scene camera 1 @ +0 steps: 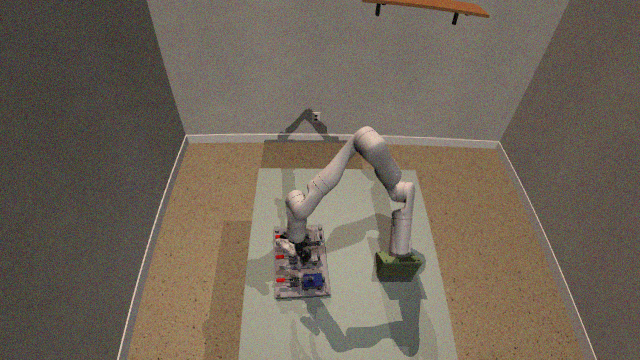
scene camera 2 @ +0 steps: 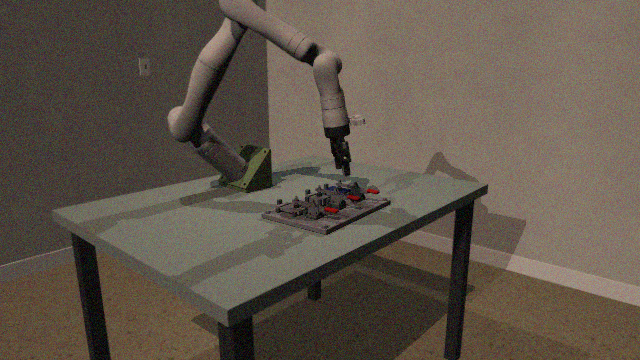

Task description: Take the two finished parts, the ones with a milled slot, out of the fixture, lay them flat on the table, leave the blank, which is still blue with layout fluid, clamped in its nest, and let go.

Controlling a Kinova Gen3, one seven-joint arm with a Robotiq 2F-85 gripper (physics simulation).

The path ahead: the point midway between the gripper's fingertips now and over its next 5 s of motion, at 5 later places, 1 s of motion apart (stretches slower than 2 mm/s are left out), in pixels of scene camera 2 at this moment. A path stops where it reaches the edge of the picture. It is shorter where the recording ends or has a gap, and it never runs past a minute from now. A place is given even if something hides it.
The gripper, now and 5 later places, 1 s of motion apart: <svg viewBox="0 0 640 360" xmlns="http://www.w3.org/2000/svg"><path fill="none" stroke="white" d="M343 172L342 166L322 164L335 169L336 168L335 168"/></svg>
